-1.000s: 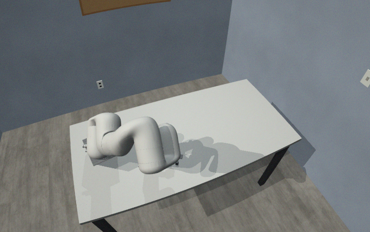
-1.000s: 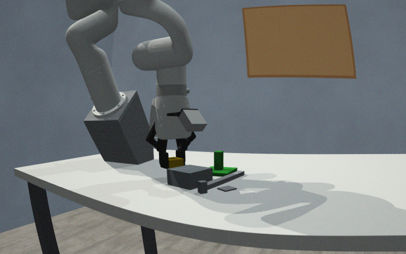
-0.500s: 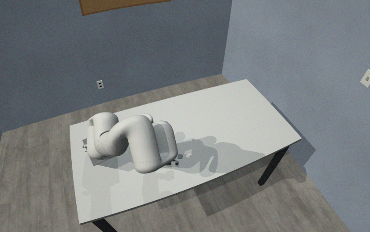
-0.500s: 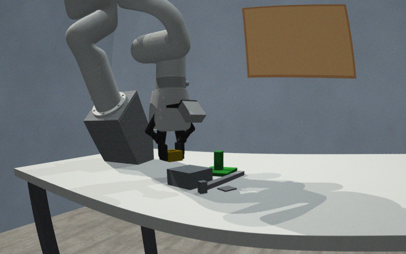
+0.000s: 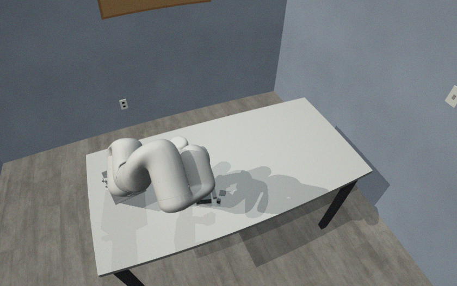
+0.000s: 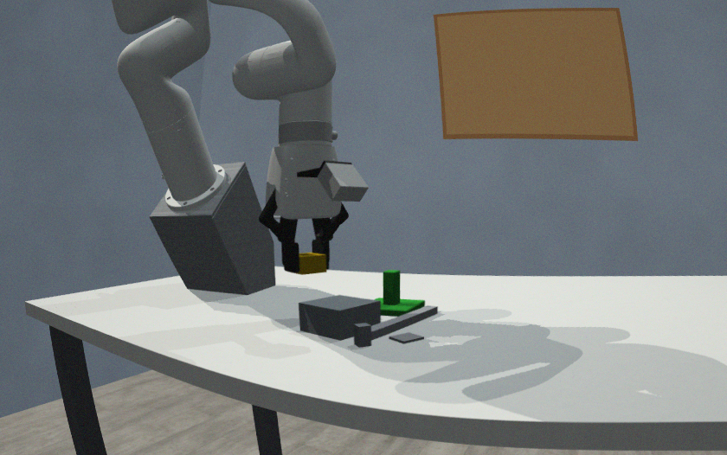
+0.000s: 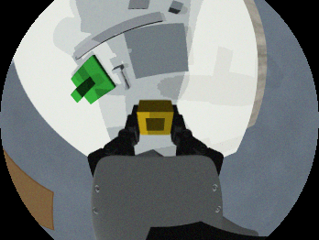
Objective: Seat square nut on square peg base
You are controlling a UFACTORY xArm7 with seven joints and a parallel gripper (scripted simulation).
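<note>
The grey block lies 70 mm ahead of my hand, 30 mm to the right of it and 70 mm below it. From my hand the other things lie so: small cube: 140 mm ahead, 80 mm to the right, 80 mm below; flat tile: 170 mm ahead, 30 mm to the right, 90 mm below; long bar: 130 mm ahead, 30 mm to the left, 80 mm below.
</note>
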